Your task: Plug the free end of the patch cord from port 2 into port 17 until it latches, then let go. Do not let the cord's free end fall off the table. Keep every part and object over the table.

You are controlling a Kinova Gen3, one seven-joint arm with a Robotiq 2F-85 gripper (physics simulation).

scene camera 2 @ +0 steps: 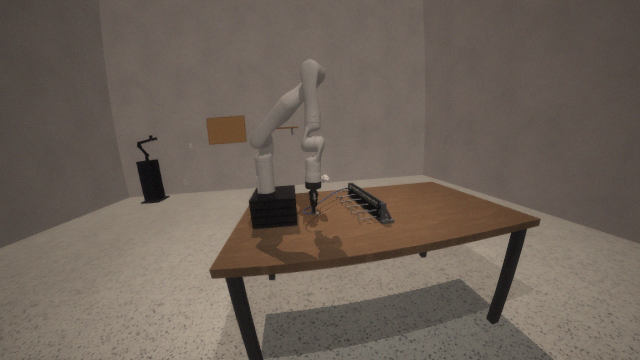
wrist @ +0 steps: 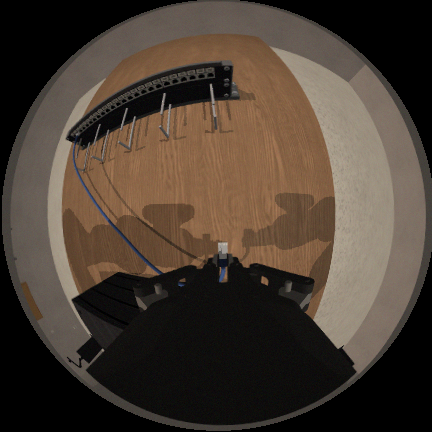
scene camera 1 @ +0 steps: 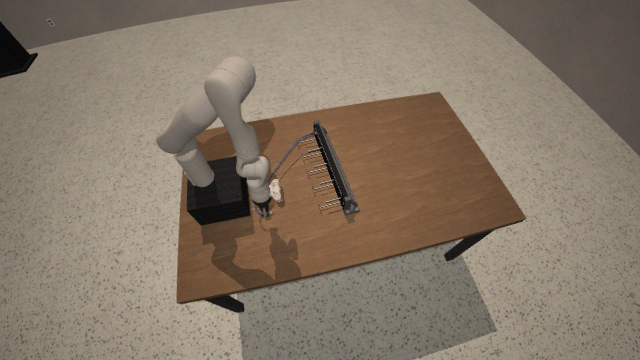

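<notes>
My gripper is shut on the plug of the cord's free end, low over the table. In the wrist view the plug's clear tip sticks out beyond the fingertips. The blue patch cord runs from the gripper to the far end of the black patch panel, where it enters a port. In the wrist view the panel stands ahead and to the left, apart from the plug. Its row of ports shows there; the port numbers are too small to read.
Thin metal bars stick out from the panel's port side, between it and my gripper. The black base block stands beside my gripper on the wooden table.
</notes>
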